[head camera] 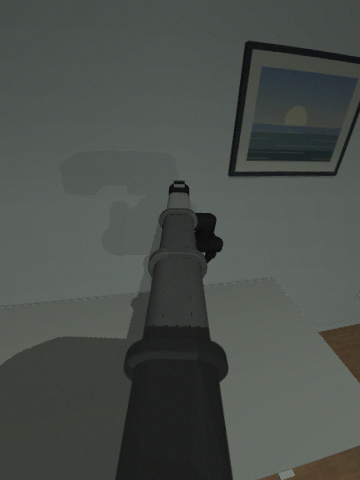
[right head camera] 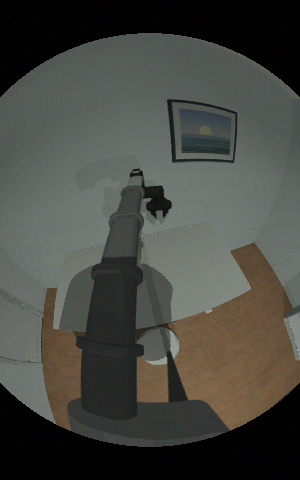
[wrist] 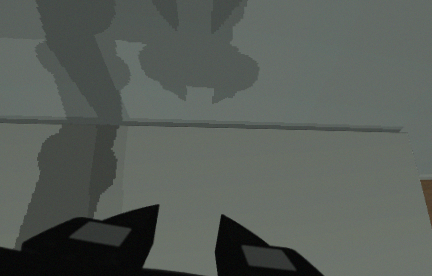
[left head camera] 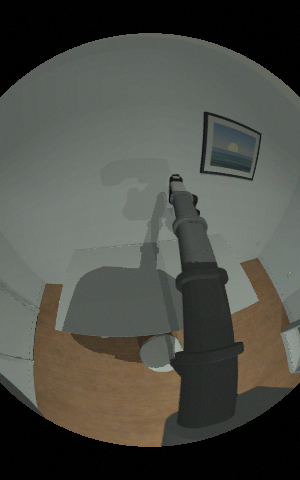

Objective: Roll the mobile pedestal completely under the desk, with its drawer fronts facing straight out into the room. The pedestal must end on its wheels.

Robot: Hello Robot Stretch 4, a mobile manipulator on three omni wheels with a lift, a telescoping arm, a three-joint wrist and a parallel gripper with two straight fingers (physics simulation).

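The white desk (head camera: 285, 375) (left head camera: 242, 280) (right head camera: 200, 265) (wrist: 280, 200) stands against the back wall. The pedestal does not show in these views; the space under the desk top is hidden, so its position and the facing of its drawer fronts cannot be seen. My gripper (right head camera: 160, 217) (wrist: 187, 228) is open, with nothing between its fingers. It hangs above the back part of the desk, near the wall. My arm reaches far out over the desk top.
A framed sunset picture (head camera: 295, 115) (left head camera: 232, 147) (right head camera: 205, 131) hangs on the back wall, right of the arm. A pale round part of my base (left head camera: 152, 352) (right head camera: 157, 346) is by the desk's front edge. A white furniture piece (left head camera: 294, 345) (right head camera: 295, 330) stands at the far right.
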